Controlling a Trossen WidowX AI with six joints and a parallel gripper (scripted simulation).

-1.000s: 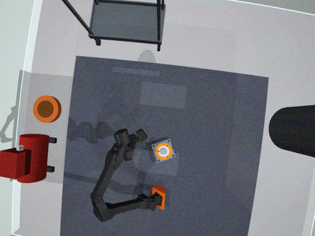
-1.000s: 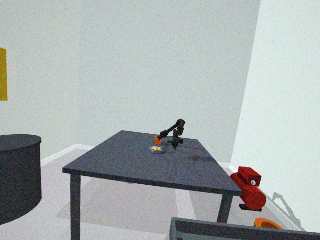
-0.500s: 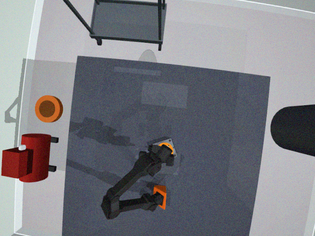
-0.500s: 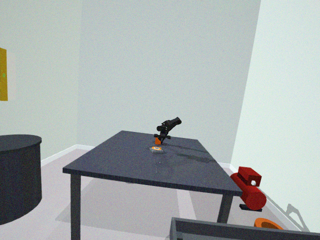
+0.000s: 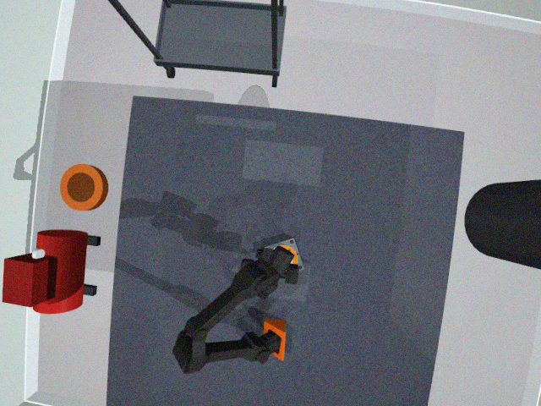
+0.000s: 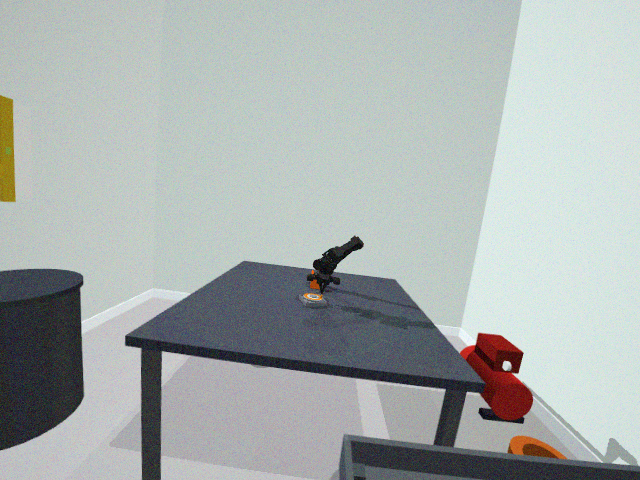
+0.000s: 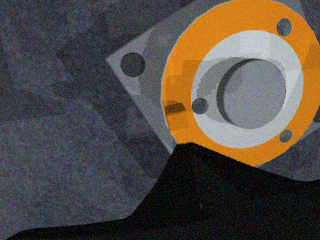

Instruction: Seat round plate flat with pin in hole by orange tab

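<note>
My gripper tip is now 20 mm short of the round plate, 20 mm to the left of it and 10 mm above it. Round my gripper tip: square grey base 20 mm ahead, 40 mm to the right, 30 mm below.
</note>
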